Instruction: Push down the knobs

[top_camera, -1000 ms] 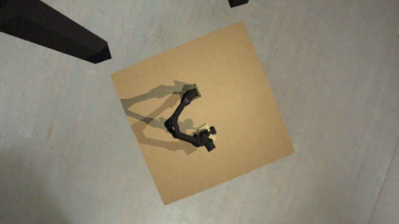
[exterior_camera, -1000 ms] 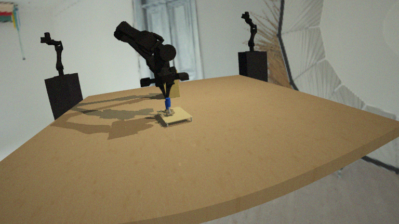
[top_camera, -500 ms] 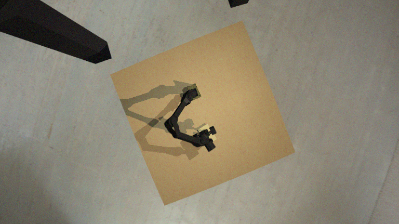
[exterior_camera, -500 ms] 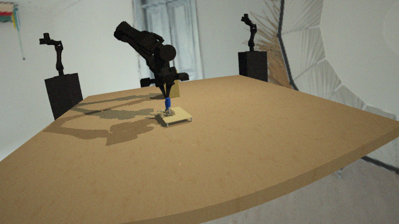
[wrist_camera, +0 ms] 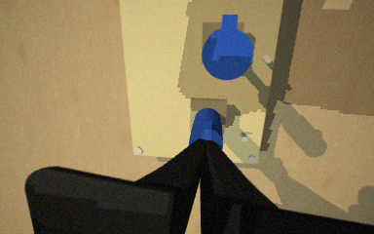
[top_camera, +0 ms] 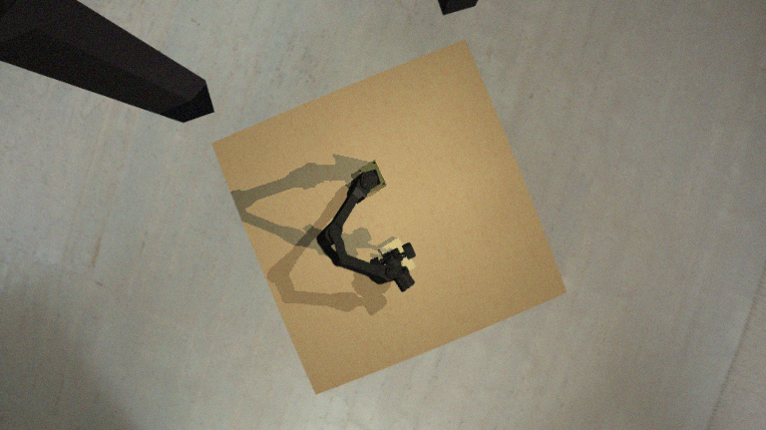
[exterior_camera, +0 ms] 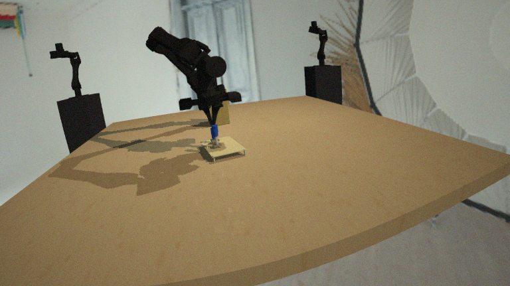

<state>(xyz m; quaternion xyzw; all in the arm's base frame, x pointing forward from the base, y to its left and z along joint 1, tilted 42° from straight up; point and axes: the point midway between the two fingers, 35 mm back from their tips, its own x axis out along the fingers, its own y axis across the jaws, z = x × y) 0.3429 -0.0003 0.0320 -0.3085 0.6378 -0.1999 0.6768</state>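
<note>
My gripper tip is 50 mm short of the blue knob and 10 mm to the right of it.
</note>
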